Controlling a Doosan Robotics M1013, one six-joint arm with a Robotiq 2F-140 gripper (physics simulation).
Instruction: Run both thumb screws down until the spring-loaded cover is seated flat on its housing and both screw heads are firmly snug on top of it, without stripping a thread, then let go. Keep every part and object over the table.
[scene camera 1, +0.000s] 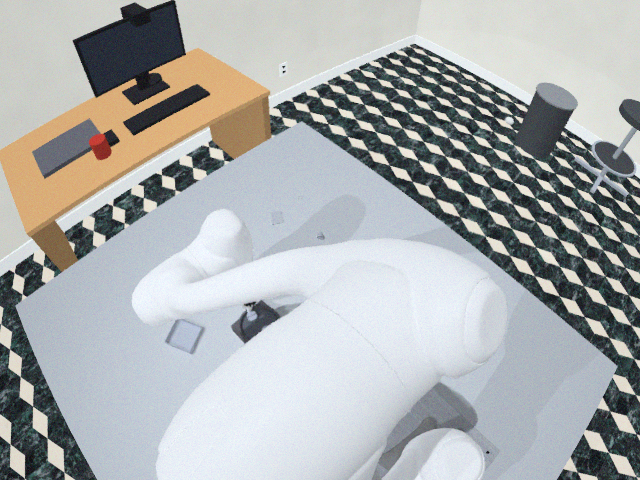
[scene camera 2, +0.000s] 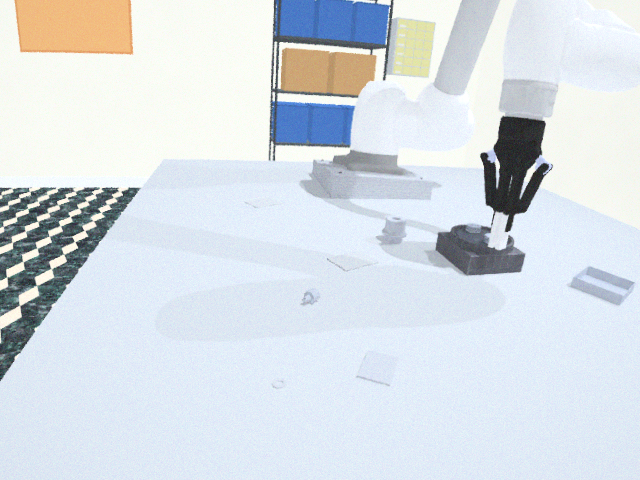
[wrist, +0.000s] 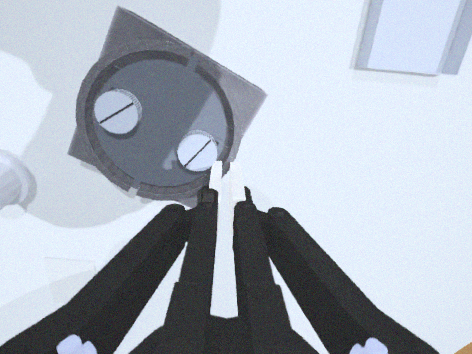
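Pixels of known places: gripper, fingertip midpoint: (scene camera 1: 248, 307) (scene camera 2: 496, 247) (wrist: 225, 176); arm's base at its link origin: (scene camera 2: 371, 168).
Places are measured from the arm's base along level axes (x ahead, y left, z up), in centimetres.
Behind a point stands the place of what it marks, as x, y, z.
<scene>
A dark square housing (scene camera 1: 247, 333) (scene camera 2: 478, 264) {65.2, 8.6, -3.1} (wrist: 241, 96) {61.7, 17.5, -1.4} holds a round grey cover (wrist: 155, 110) {57.1, 12.7, -0.2} inside a raised ring. Two pale slotted thumb screws stand on the cover: the left screw (wrist: 116, 111) {55.0, 11.3, 1.1} and the right screw (wrist: 198, 150) {61.3, 12.6, 1.2} in the wrist view. The left screw shows a shadowed edge below its head; I cannot tell whether either head touches the cover. My gripper (scene camera 2: 497, 245) {64.6, 11.8, 0.2} (wrist: 225, 176) {64.6, 11.8, 0.2} is shut, with nothing between its pale fingertips. The tips are beside the right screw, at the housing's ring. In scene camera 1, my arm hides part of the housing.
An open shallow tray (scene camera 1: 179, 349) {66.7, 36.0, -4.5} (scene camera 2: 594, 293) {72.5, 28.9, -5.0} (wrist: 452, 45) {74.5, 33.6, -5.1} lies near the housing. A grey spool-like part (scene camera 2: 394, 228) {50.8, -4.3, -1.9} (wrist: 10, 180) {50.0, -1.8, -2.3} stands on its other side. A small fitting (scene camera 1: 320, 236) {75.3, -22.4, -3.7} (scene camera 2: 311, 296) {76.8, -23.0, -4.0}, a flat plate (scene camera 1: 277, 217) {91.6, -15.6, -5.1} (scene camera 2: 377, 367) {92.0, -15.6, -5.1} and thin sheets (scene camera 2: 352, 261) {61.2, -14.4, -5.1} (scene camera 2: 261, 203) {26.9, -33.6, -5.1} lie farther off.
</scene>
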